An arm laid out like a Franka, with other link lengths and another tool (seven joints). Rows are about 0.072 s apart.
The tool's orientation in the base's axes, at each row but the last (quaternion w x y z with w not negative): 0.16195 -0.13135 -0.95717 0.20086; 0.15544 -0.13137 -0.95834 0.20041; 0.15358 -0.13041 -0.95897 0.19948; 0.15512 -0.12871 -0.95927 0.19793; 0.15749 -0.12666 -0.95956 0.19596; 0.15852 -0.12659 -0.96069 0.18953
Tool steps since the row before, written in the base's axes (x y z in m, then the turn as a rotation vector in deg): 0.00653 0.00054 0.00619 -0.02 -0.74 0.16; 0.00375 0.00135 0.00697 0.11 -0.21 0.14; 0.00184 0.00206 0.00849 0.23 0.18 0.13; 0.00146 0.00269 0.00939 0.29 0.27 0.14; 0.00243 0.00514 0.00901 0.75 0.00 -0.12; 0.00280 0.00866 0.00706 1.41 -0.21 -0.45
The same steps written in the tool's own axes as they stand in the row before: -0.00420 -0.00095 -0.00792 -0.17 -0.73 0.12; -0.00131 -0.00106 -0.00785 -0.13 -0.22 -0.09; 0.00101 -0.00141 -0.00876 -0.12 0.15 -0.25; 0.00180 -0.00128 -0.00963 -0.15 0.23 -0.32; 0.00161 0.00127 -0.01045 -0.72 0.19 -0.16; 0.00187 0.00542 -0.00999 -1.47 0.25 -0.03
